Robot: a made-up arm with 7 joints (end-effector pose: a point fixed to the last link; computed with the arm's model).
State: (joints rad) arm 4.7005 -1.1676 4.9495 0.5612 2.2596 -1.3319 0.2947
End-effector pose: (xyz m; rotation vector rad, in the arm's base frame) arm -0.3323 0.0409 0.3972 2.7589 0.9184 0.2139
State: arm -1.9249 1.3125 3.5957 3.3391 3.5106 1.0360 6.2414
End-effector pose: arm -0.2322 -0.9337 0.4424 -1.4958 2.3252 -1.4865
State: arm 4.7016 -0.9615 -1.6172 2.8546 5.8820 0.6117 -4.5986
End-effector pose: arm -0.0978 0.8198 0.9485 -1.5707 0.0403 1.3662
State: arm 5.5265 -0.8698 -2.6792 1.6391 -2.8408 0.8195 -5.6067
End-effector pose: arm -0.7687 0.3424 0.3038 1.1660 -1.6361 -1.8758
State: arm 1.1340 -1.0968 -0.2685 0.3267 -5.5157 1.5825 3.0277
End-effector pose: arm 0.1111 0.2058 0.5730 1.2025 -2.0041 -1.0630
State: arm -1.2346 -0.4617 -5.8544 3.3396 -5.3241 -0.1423 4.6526
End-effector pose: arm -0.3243 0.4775 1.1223 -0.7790 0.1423 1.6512
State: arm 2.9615 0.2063 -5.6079 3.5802 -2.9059 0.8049 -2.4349
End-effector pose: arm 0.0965 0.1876 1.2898 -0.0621 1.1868 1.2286
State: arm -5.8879 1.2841 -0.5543 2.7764 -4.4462 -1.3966 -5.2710
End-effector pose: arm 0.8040 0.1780 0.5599 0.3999 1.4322 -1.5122
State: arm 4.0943 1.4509 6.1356 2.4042 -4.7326 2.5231 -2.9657
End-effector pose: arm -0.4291 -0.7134 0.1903 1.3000 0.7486 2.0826
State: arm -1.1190 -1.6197 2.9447 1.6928 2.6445 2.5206 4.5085
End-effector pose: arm -0.2325 0.5802 -0.1288 -0.4397 -0.5364 0.6675
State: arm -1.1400 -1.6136 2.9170 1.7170 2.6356 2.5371 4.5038
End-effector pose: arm -0.2157 0.6009 -0.1164 -0.3954 -0.5514 0.6470
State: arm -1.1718 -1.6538 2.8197 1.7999 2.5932 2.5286 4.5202
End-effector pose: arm -0.1701 0.6337 -0.1169 -0.3633 -0.6592 0.6621
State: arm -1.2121 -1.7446 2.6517 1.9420 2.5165 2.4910 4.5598
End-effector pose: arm -0.1050 0.6680 -0.1294 -0.3633 -0.8704 0.7363
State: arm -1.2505 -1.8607 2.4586 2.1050 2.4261 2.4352 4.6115
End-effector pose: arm -0.0517 0.6876 -0.1507 -0.4023 -1.1275 0.8670
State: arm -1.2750 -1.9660 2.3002 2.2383 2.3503 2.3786 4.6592
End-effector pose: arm -0.0267 0.6875 -0.1791 -0.4586 -1.3452 1.0092
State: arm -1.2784 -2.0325 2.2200 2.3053 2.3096 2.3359 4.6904
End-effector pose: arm -0.0224 0.6764 -0.2055 -0.5077 -1.4642 1.1032
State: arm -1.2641 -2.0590 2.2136 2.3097 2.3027 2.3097 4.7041
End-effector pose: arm -0.0268 0.6638 -0.2236 -0.5456 -1.4904 1.1335
